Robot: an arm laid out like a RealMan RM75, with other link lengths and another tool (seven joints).
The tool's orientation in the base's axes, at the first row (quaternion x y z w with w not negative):
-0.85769 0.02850 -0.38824 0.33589
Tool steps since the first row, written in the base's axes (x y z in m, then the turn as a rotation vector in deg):
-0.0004 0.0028 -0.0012 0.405 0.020 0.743
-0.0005 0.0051 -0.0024 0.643 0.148 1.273
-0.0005 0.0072 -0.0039 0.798 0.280 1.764
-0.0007 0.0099 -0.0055 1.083 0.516 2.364
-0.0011 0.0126 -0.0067 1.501 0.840 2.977
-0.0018 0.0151 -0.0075 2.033 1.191 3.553
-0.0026 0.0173 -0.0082 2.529 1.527 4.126
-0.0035 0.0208 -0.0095 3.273 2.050 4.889
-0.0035 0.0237 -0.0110 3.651 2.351 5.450
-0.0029 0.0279 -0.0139 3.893 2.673 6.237
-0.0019 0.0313 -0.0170 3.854 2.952 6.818
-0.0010 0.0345 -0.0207 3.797 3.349 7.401
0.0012 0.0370 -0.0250 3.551 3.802 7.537
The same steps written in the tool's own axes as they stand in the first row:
-0.0019 -0.0015 0.0018 0.757 -0.374 -0.063
-0.0035 -0.0026 0.0036 1.226 -0.740 -0.079
-0.0051 -0.0033 0.0055 1.610 -1.103 -0.132
-0.0071 -0.0045 0.0076 2.124 -1.584 -0.090
-0.0090 -0.0060 0.0094 2.712 -2.112 0.086
-0.0108 -0.0076 0.0107 3.346 -2.615 0.373
-0.0125 -0.0090 0.0117 3.958 -3.113 0.628
-0.0150 -0.0111 0.0136 4.808 -3.816 1.066
-0.0169 -0.0125 0.0159 5.342 -4.304 1.227
-0.0197 -0.0139 0.0200 5.920 -4.972 1.199
-0.0220 -0.0144 0.0241 6.182 -5.544 1.052
-0.0248 -0.0145 0.0282 6.396 -6.211 0.957
-0.0268 -0.0134 0.0331 6.172 -6.695 0.975

